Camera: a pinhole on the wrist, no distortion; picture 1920 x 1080 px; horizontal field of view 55.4 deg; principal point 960.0 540.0 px. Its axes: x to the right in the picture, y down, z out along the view. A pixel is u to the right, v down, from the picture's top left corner.
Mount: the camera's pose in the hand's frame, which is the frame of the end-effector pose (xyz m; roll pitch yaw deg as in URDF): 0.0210 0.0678 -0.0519 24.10 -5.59 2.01
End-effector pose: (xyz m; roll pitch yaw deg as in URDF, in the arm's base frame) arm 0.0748 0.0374 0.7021 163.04 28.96 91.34
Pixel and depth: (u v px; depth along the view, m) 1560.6 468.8 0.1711
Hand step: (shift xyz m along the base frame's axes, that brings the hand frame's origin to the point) 0.0245 0.0069 -0.1220
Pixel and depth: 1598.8 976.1 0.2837
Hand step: 0.0870 -0.0263 -0.2445
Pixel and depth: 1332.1 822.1 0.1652
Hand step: 0.0561 -0.0118 -0.1069
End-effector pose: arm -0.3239 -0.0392 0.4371 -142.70 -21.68 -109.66
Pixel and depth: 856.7 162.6 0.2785
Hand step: 0.1688 -0.0805 -0.0783
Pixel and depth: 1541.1 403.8 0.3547
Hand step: 0.1747 -0.2306 -0.1046
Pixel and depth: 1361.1 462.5 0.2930
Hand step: 0.1326 -0.1631 -0.1009
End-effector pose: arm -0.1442 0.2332 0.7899 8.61 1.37 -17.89
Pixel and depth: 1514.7 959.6 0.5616
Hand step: 0.1080 -0.1591 0.5119
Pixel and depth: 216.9 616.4 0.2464
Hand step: -0.1053 -0.0209 0.1627
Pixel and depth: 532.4 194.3 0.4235
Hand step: -0.1613 -0.1835 0.2624
